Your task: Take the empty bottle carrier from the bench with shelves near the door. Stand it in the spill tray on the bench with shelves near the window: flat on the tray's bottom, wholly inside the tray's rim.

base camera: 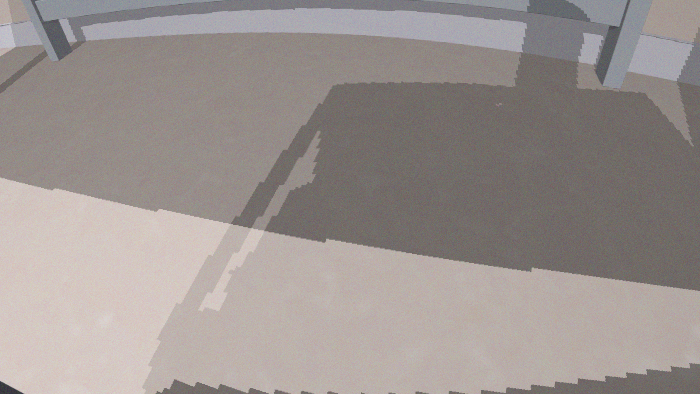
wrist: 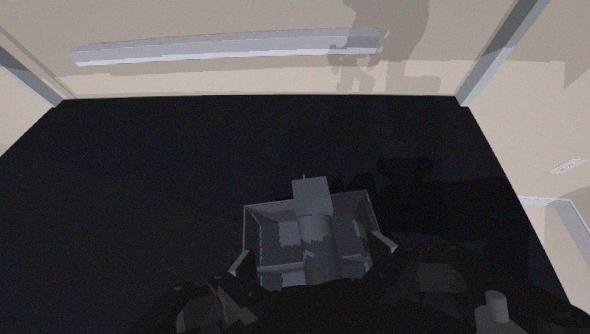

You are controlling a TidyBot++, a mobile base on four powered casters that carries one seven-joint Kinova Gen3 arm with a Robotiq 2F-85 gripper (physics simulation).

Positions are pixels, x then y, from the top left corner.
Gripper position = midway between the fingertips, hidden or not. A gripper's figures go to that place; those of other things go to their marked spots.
The gripper (wrist: 311, 253): 0.16 m from the lens. A bench with shelves (wrist: 117, 200): 0.67 m from the lens.
